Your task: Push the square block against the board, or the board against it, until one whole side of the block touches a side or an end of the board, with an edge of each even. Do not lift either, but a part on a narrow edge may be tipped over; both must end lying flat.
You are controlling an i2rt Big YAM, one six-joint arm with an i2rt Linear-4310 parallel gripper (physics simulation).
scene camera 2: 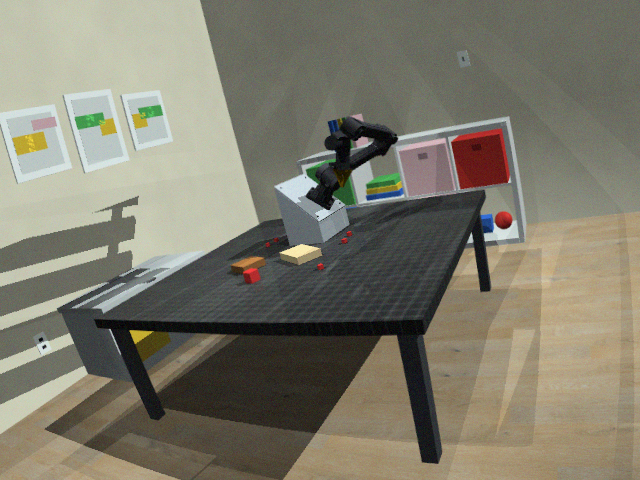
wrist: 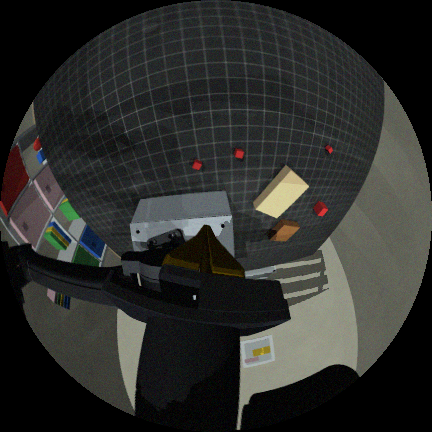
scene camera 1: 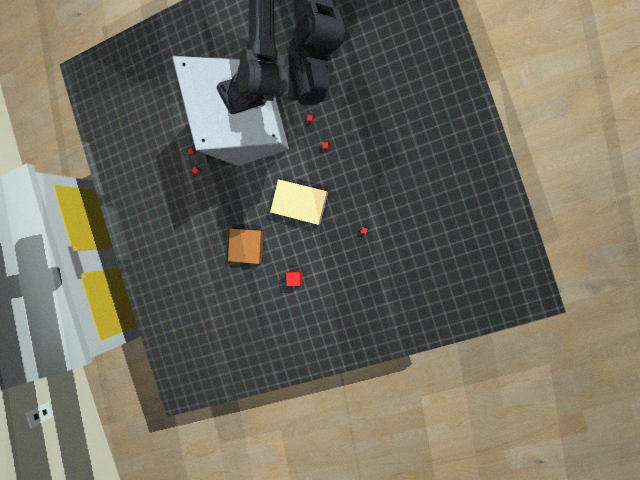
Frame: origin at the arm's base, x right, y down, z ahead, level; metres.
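Seen in the pictures: gripper, between the fingertips: point(scene camera 2: 341, 187) point(wrist: 205, 229); arm's base, origin of its link: point(scene camera 2: 319, 199) point(scene camera 1: 241, 94).
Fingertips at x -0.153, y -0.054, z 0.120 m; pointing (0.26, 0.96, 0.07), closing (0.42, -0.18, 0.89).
Note:
Offsets run from my fingertips to a thing's top centre.
The orange-brown square block {dz +0.239, dx +0.377, dy +0.180 m} point(scene camera 1: 245, 246) point(scene camera 2: 248, 264) point(wrist: 285, 230) lies flat on the dark gridded table. The cream board {dz +0.194, dx +0.164, dy +0.180 m} point(scene camera 1: 298, 202) point(scene camera 2: 300, 253) point(wrist: 281, 194) lies flat near it, nearer the arm's base, turned at a different angle. A gap separates the two; they do not touch. My gripper point(scene camera 2: 342, 184) point(wrist: 205, 229) is shut with nothing between its yellow fingers. It is held up near the arm's pedestal, well above the table and apart from both parts. In scene camera 1 its fingers are hidden by the arm.
A larger red cube {dz +0.396, dx +0.277, dy +0.169 m} point(scene camera 1: 294, 279) point(scene camera 2: 251, 275) point(wrist: 321, 209) lies near the block. Several small red cubes lie around, one {dz +0.356, dx +0.025, dy +0.193 m} point(scene camera 1: 363, 230) point(scene camera 2: 320, 266) point(wrist: 329, 149) beyond the board. The grey sloped pedestal point(scene camera 1: 206, 108) point(scene camera 2: 296, 217) point(wrist: 180, 207) stands behind the board.

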